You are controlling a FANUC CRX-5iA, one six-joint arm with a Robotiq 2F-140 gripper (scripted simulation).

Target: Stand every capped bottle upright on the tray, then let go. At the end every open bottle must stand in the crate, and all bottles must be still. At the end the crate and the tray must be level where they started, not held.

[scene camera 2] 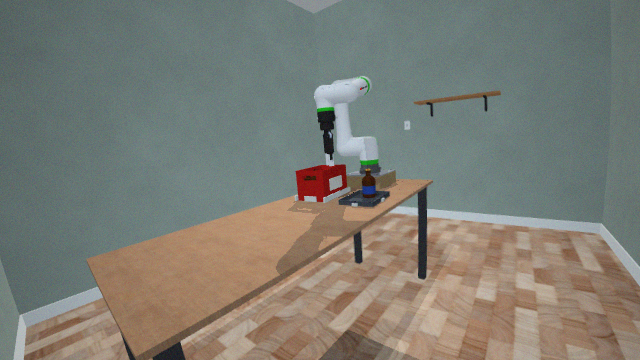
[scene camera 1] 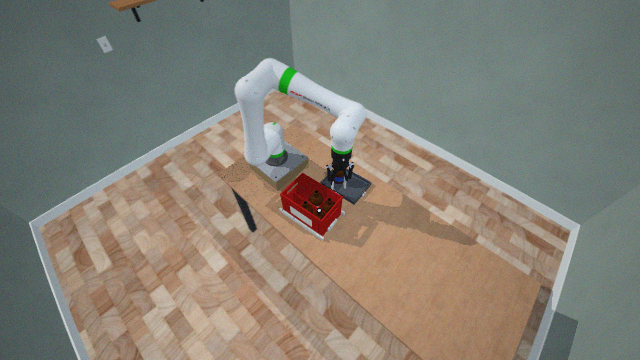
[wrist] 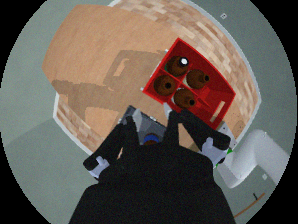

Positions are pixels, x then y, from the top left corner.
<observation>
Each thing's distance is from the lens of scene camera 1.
dark tray [scene camera 1: 356,186]: 164 cm
red crate [scene camera 1: 292,202]: 136 cm
The marked spots on the red crate and the dark tray are 46 cm apart.
</observation>
